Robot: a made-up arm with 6 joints.
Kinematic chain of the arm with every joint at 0, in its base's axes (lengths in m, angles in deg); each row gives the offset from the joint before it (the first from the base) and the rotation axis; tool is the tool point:
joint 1: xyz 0 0 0.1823 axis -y
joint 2: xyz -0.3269 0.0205 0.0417 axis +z
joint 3: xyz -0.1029 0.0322 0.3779 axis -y
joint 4: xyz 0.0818 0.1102 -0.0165 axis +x
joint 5: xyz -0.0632 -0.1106 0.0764 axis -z
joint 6: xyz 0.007 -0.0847 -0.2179 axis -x
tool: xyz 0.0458 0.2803 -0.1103
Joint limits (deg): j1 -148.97..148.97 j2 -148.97..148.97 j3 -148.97..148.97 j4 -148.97..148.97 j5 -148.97..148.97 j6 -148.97..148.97
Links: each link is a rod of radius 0.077 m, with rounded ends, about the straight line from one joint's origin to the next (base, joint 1, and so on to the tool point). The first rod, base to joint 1, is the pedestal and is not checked.
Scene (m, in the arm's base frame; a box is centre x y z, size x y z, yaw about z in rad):
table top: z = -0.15
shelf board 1: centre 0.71 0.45 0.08 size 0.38 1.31 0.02 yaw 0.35
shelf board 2: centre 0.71 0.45 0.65 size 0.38 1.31 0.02 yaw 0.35
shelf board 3: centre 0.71 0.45 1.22 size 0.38 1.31 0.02 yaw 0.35
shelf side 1: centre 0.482 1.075 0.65 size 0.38 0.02 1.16 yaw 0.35
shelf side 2: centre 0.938 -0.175 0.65 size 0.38 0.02 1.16 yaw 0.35
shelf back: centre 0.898 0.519 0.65 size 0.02 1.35 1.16 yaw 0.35
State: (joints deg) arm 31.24 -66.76 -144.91 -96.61 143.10 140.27
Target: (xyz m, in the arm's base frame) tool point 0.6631 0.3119 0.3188
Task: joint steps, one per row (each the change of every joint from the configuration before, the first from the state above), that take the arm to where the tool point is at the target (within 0.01 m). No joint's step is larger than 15 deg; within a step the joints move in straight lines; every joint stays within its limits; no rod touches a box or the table.
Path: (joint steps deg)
1: -10.09 -9.56 13.10 6.07 0.73 1.09
2: -10.10 -9.56 13.11 6.06 0.74 1.08
3: -10.09 -9.56 13.10 6.07 0.73 1.09
4: -10.09 -9.56 13.10 6.06 0.74 1.09
5: -10.09 -9.57 13.10 6.07 0.73 1.09
6: -10.10 -9.56 13.11 6.06 0.73 1.09
7: -10.09 -9.56 13.10 6.07 0.74 1.08
8: -10.09 -9.56 13.10 6.07 0.73 1.09
9: -9.03 7.66 -13.98 -0.84 0.00 0.00
10: -9.04 7.66 -13.98 -0.83 0.00 0.00
11: -9.03 7.66 -13.99 -0.84 0.00 0.00
12: -9.03 7.66 -13.98 -0.83 0.00 0.00

